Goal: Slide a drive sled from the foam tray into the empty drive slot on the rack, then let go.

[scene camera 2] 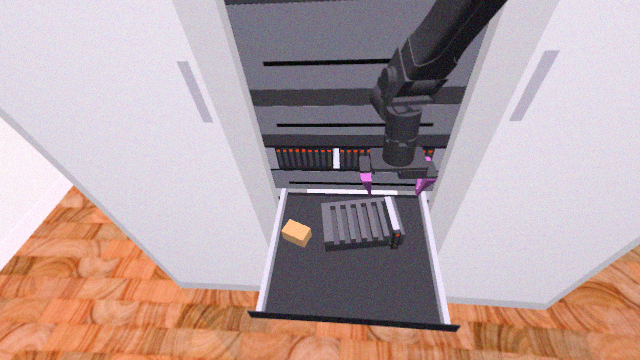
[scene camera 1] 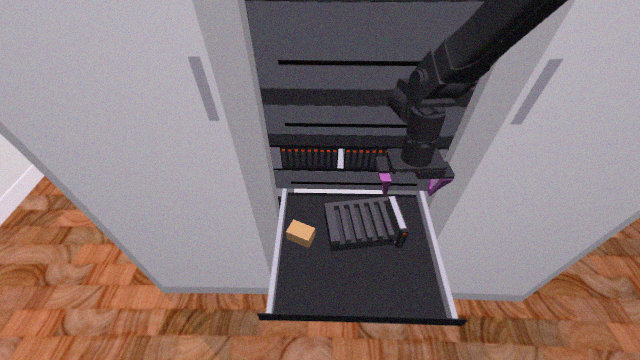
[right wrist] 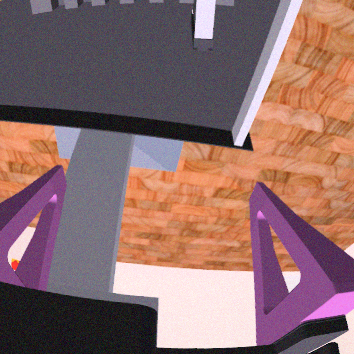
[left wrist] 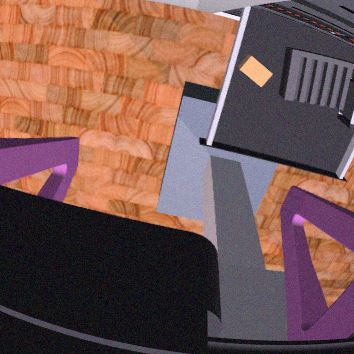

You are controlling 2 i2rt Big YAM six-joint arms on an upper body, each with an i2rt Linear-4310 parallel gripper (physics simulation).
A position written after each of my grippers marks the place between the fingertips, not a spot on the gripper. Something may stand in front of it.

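Left gripper (left wrist: 185,174) open, holding nothing. Right gripper (scene camera 2: 392,194), (scene camera 1: 406,194), (right wrist: 158,182): open, holding nothing. Grey foam tray (scene camera 2: 355,224), (left wrist: 307,76). Pull-out shelf (scene camera 2: 445,325), (scene camera 1: 452,319), (right wrist: 239,137), (left wrist: 207,141).
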